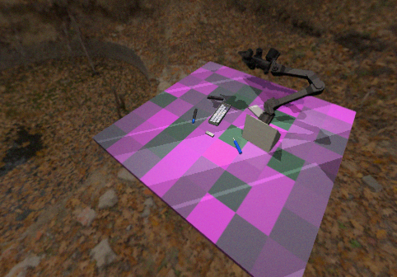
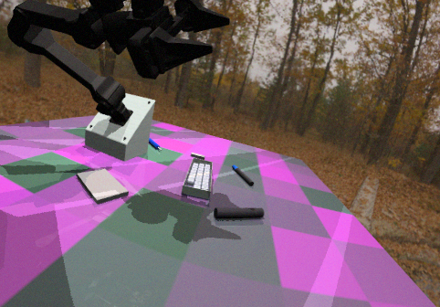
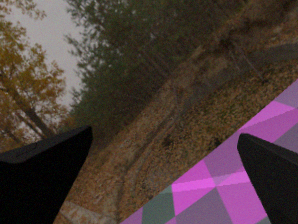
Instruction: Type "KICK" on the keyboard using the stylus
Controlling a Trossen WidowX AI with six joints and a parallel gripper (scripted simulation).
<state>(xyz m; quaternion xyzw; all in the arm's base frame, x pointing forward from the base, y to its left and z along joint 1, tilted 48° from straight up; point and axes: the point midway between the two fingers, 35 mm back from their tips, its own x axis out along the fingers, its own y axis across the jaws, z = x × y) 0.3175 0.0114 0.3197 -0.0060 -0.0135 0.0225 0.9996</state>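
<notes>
Right now the blue stylus is 37 cm to the left of my gripper tip, 34 cm below it and 27 cm behind it. The rest, counted from my gripper tip: grey block: 42 cm to the left, 34 cm below, 11 cm behind; then flat tile: 34 cm below, 22 cm behind, 2 cm to the left; then blue pen: 38 cm to the left, 34 cm below, 7 cm ahead.
</notes>
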